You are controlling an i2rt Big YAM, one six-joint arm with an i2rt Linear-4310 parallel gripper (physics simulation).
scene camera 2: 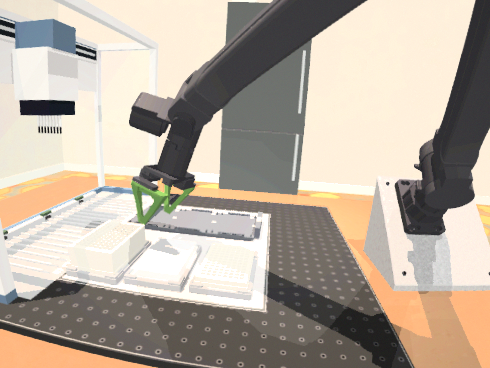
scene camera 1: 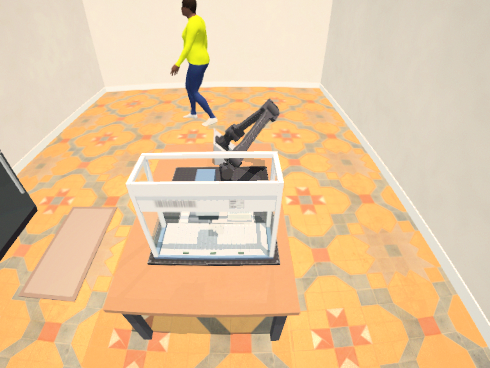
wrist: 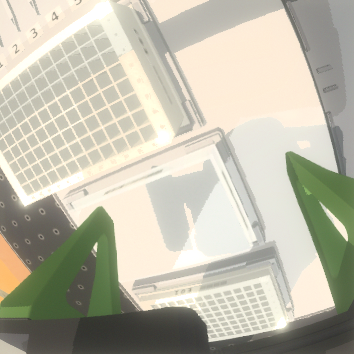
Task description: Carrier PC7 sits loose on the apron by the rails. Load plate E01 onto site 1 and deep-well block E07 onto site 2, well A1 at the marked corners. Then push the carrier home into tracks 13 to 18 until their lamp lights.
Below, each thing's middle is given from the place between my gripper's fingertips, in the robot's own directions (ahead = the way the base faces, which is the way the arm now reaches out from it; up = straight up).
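Counted from my hand: carrier plate (scene camera 2: 238,226), 15 cm to the right, 5 cm behind, 6 cm below; lidded plate (scene camera 2: 166,259), 6 cm to the left, 4 cm behind, 5 cm below.
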